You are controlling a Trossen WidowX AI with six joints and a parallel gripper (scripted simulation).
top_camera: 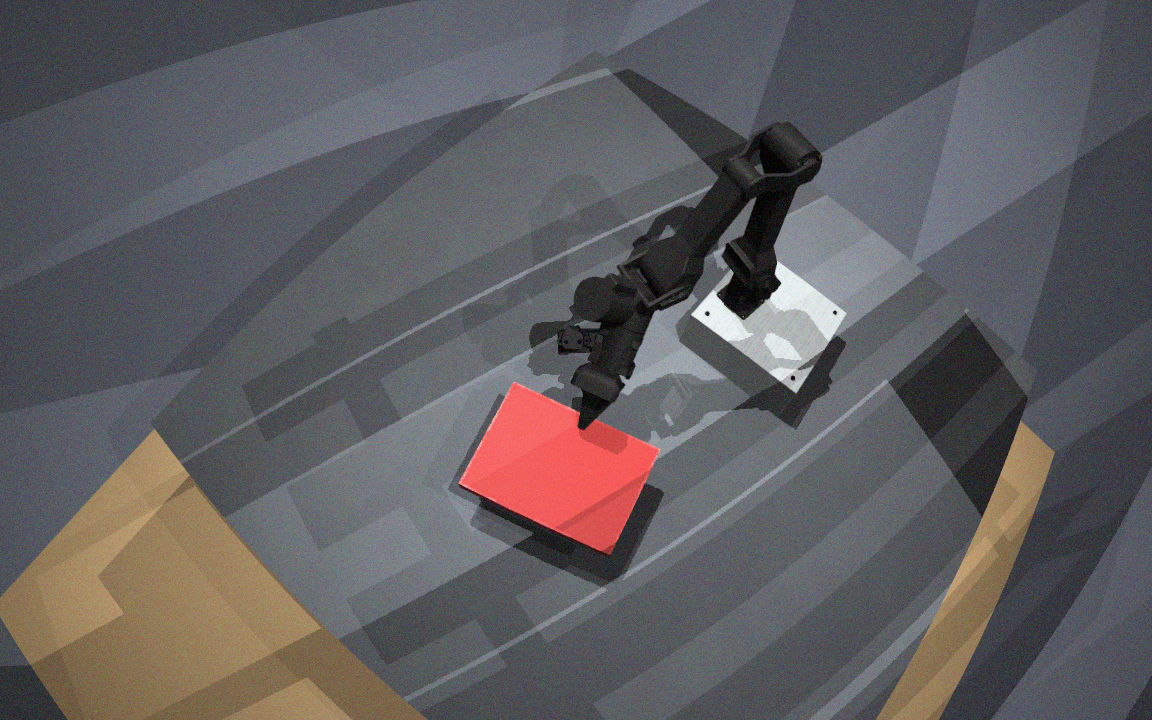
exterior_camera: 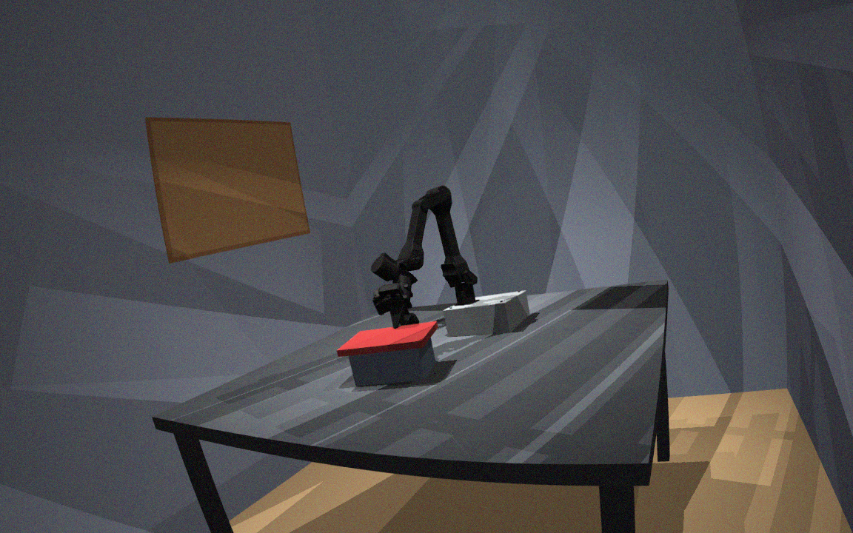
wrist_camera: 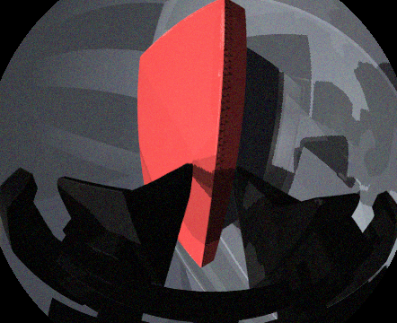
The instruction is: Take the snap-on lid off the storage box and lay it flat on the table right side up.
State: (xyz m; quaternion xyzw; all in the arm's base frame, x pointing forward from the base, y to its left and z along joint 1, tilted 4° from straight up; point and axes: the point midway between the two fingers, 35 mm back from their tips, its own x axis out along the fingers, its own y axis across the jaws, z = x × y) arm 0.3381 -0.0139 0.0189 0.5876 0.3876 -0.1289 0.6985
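The red lid lies 7 cm ahead of my gripper tip and 3 cm to the left of it. From my gripper tip the other things lie so: storage box: 7 cm ahead, 5 cm below, 3 cm to the left.
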